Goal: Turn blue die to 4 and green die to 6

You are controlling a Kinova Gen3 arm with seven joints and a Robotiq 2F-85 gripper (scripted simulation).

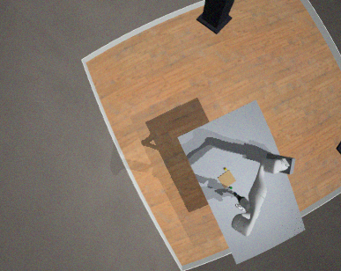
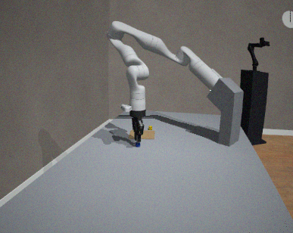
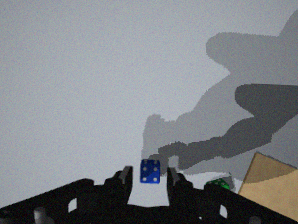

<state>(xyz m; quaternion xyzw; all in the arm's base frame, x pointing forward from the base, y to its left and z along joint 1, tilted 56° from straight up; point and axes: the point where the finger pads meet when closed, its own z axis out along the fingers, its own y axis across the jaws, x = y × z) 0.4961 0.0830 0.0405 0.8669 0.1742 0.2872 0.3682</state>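
Right now the blue die is 40 mm below my hand. The rest, counted from my hand: green die 80 mm to the right, 40 mm below, 10 mm behind; tan mat 170 mm to the right, 50 mm behind, 40 mm below; yellow die 260 mm to the right, 120 mm behind, 40 mm below.
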